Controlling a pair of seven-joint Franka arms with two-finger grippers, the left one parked.
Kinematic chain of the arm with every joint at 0, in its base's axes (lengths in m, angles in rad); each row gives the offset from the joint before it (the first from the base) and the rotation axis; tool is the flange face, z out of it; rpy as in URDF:
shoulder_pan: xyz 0 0 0.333 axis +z
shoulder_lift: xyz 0 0 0 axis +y
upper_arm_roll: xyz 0 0 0.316 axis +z
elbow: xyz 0.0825 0 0 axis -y
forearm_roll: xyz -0.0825 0 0.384 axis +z
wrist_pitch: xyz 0 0 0 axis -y
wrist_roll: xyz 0.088 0 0 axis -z
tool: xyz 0 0 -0.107 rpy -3.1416 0 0
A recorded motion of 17 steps. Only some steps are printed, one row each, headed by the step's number.
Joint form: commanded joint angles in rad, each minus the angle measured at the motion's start. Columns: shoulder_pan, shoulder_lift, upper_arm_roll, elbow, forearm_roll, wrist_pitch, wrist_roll.
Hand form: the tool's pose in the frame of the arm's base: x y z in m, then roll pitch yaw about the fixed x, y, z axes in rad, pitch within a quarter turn. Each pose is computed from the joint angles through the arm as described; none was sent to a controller.
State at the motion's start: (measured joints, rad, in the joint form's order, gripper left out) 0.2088 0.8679 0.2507 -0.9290 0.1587 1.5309 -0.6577
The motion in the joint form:
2: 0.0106 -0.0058 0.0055 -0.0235 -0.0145 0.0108 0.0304
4: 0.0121 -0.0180 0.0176 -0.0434 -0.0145 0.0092 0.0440
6: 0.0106 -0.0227 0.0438 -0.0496 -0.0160 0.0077 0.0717
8: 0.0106 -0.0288 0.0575 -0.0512 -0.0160 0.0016 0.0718
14: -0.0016 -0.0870 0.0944 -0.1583 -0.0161 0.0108 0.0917
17: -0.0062 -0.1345 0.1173 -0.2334 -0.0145 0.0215 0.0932
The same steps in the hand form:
2: 0.6823 0.2923 0.3527 -2.7182 0.0083 1.0280
4: 0.6760 0.2990 0.3539 -2.7084 0.0158 1.0296
6: 0.6701 0.3092 0.3574 -2.6954 0.0170 1.0228
8: 0.6661 0.3149 0.3624 -2.6885 0.0113 1.0344
14: 0.6432 0.3264 0.3621 -2.6602 0.0404 1.0522
17: 0.6253 0.3357 0.3660 -2.6497 0.0498 1.0770

